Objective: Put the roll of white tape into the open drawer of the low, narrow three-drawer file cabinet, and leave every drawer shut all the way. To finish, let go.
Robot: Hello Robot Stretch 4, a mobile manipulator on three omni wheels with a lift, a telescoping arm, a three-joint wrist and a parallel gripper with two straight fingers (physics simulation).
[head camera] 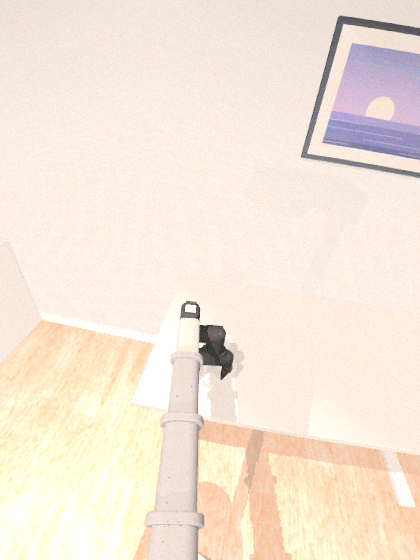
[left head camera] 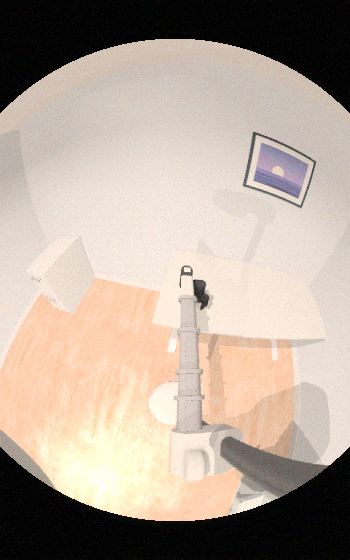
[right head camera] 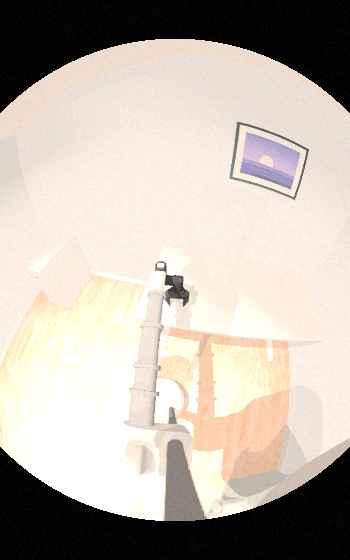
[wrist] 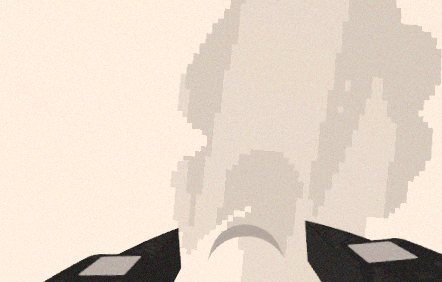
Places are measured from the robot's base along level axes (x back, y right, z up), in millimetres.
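Pixels of known places: gripper, between the fingertips: (head camera: 209, 376) (right head camera: 175, 304) (wrist: 242, 244); robot's base, origin of its link: (left head camera: 172, 401) (right head camera: 160, 398).
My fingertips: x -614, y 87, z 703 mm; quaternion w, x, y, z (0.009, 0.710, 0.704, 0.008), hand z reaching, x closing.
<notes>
For each thing: its top centre in the pictures, then the offset to it from my fingertips. "spot": a spot on its surface instead. Level surfaces: height alone.
- white tape, centre of its top: (wrist: 246, 277) (head camera: 210, 378) dx +15, dy +1, dz +13 mm
- low white file cabinet, a spot on its surface: (left head camera: 70, 280) spot: dx -471, dy -1360, dz -363 mm
- white table, height of its surface: dz -11 mm
The roll of white tape (head camera: 207, 380) (wrist: 245, 230) lies on the white table, near its front left part. In the wrist view its curved edge shows low in the frame, between and beyond the two fingertips, its upper face blending with the table. My gripper (head camera: 212, 371) (right head camera: 176, 302) (wrist: 242, 244) is open and empty, pointing down above the table close to the roll. The arm hides part of it in the head view. The low white file cabinet (left head camera: 70, 280) (right head camera: 65, 280) stands at the far left, handles (left head camera: 51, 299) on its front; how far its drawer stands out is unclear.
The white table (head camera: 275, 350) (left head camera: 265, 310) (right head camera: 280, 310) stands against the back wall, with white legs (head camera: 399, 480) (left head camera: 274, 350). Wooden floor lies between table and cabinet. A white round shape (left head camera: 162, 404) is on the floor beside my arm. A framed picture (head camera: 375, 100) hangs on the wall.
</notes>
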